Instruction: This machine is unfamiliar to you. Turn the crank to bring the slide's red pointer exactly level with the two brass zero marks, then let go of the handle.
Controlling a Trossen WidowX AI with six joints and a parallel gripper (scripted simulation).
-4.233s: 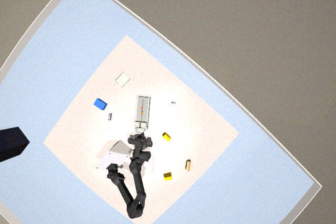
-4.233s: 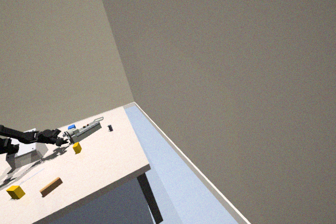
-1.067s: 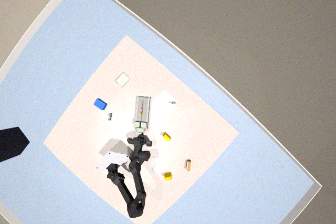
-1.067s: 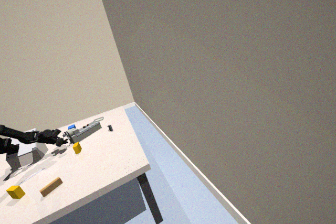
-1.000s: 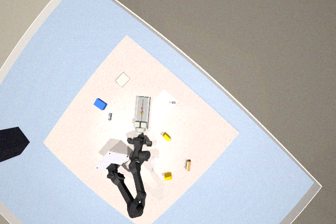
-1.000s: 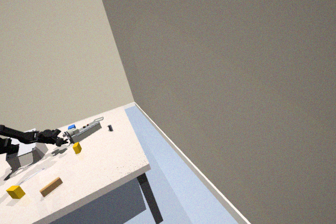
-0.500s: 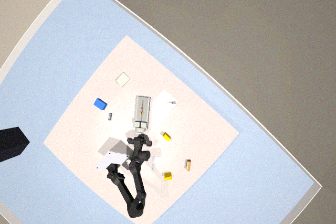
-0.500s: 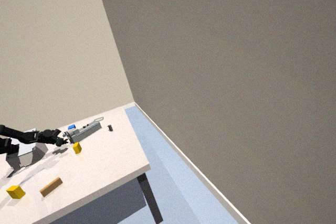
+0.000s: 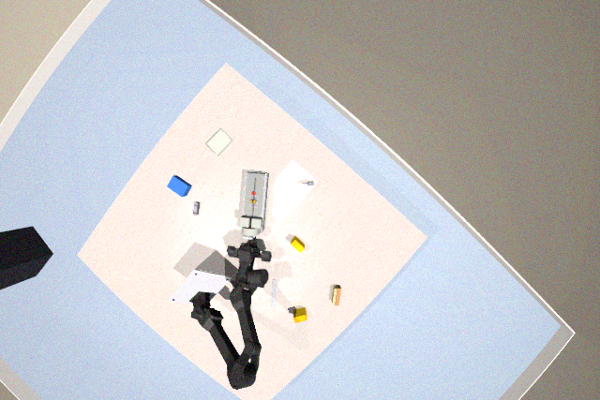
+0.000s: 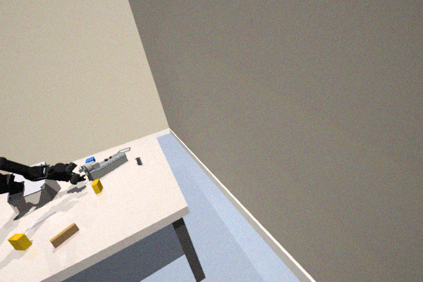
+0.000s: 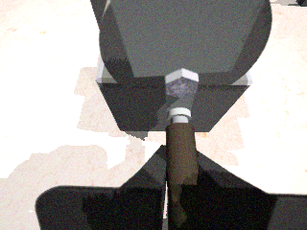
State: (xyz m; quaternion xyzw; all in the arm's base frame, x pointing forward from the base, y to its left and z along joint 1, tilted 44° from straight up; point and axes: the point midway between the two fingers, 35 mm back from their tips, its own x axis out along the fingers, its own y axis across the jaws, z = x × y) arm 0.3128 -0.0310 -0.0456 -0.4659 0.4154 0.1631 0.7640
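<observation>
Right now the dark brown crank handle is 10 mm behind my gripper tip, 10 mm to the right of it and 30 mm above it. Also, from my gripper tip: blue block 100 mm behind, 410 mm to the left, 10 mm below; crank 40 mm above; red pointer 150 mm ahead, 130 mm to the left, 50 mm above.
</observation>
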